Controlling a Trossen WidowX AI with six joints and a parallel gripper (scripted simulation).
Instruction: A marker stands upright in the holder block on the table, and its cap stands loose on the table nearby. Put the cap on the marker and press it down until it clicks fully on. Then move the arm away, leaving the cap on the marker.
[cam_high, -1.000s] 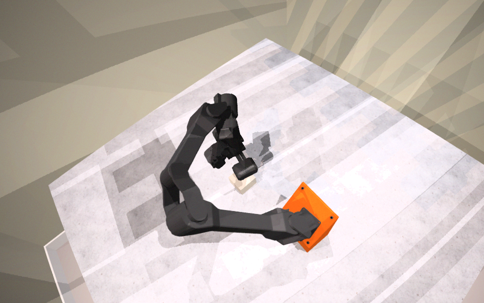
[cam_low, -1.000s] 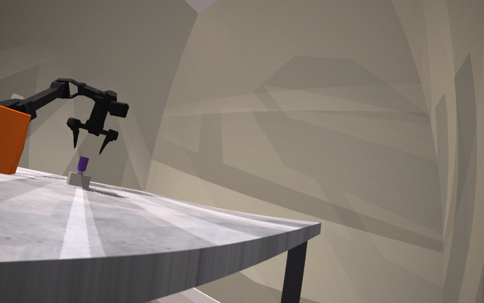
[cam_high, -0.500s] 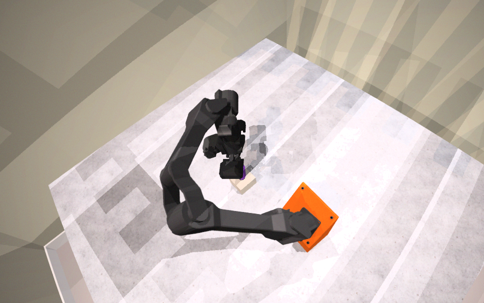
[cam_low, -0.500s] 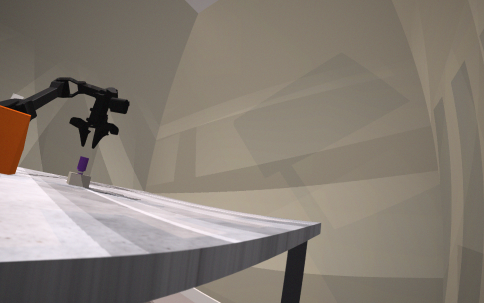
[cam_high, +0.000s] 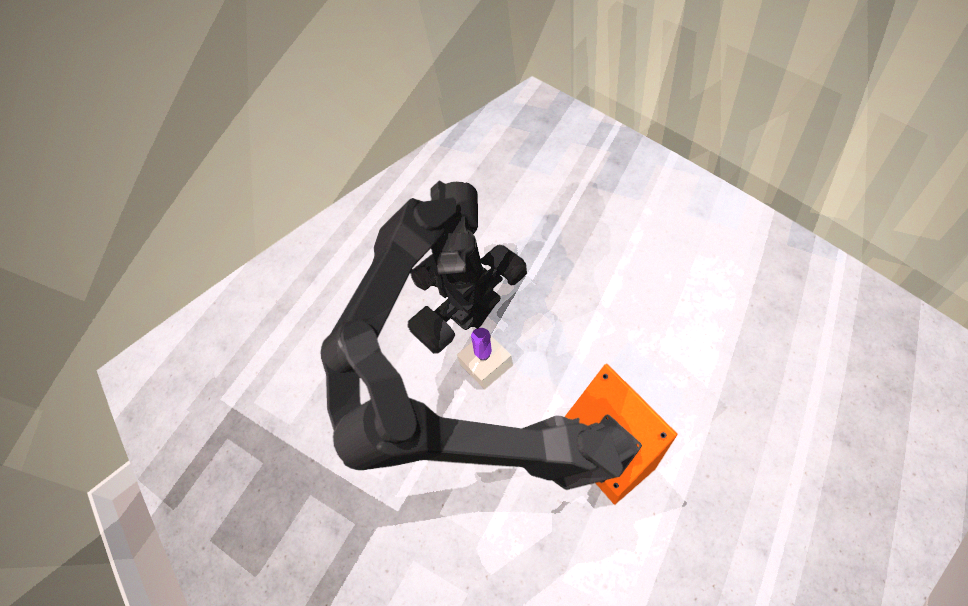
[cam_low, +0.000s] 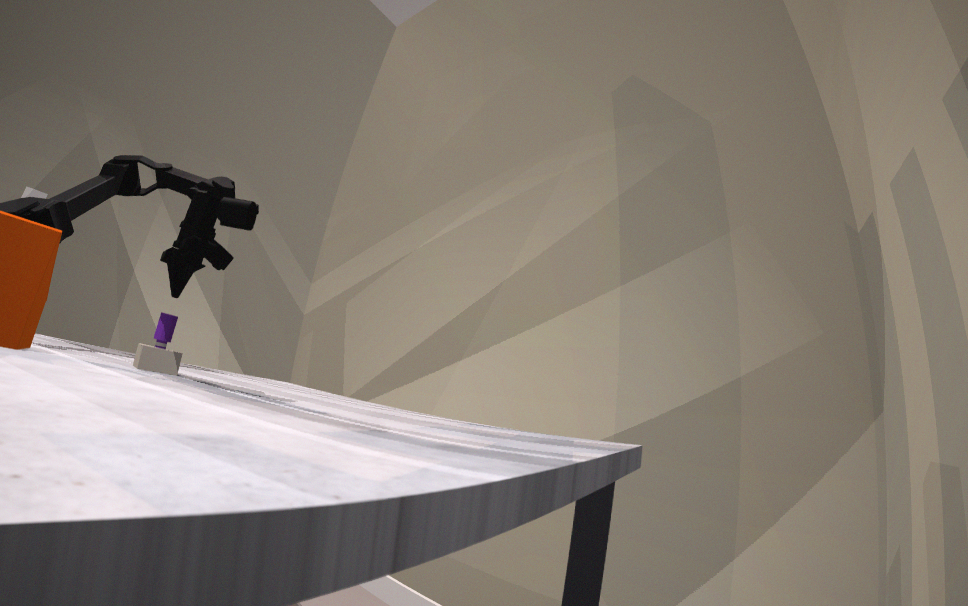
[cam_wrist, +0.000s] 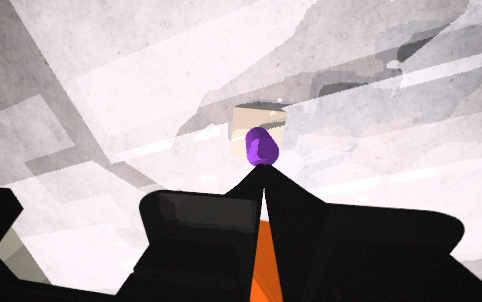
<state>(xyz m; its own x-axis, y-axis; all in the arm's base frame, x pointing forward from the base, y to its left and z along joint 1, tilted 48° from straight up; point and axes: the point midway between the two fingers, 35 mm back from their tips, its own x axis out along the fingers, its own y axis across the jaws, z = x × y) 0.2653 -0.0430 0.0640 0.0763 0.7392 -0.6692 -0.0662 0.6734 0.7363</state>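
Right now my gripper tip is 60 mm above the purple cap. Round my gripper tip: holder block: 120 mm below.
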